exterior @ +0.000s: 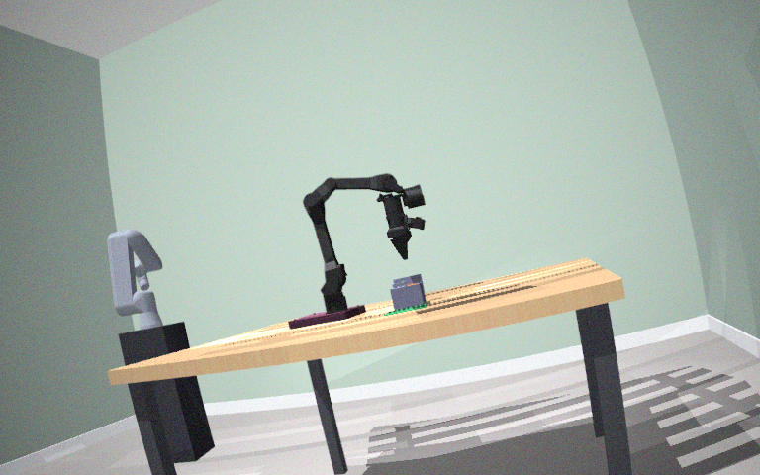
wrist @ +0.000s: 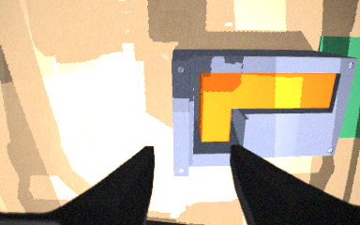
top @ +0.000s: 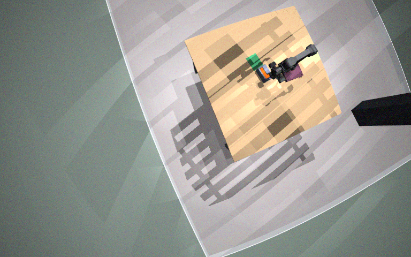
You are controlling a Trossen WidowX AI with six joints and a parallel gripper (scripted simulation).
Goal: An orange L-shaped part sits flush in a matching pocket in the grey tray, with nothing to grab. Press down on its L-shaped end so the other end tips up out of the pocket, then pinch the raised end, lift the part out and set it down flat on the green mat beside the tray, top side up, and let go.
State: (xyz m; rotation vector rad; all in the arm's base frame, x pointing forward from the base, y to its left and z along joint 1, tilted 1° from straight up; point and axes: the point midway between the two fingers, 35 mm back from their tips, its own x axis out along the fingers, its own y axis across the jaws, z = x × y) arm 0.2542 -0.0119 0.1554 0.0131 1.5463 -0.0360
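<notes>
Now: the orange L-shaped part 1 cm behind my gripper tip, 5 cm to the right of it and 10 cm below it. The rest, counted from my gripper tip: grey tray: 1 cm behind, 6 cm to the right, 16 cm below; then green mat: 1 cm behind, 22 cm to the right, 16 cm below.
</notes>
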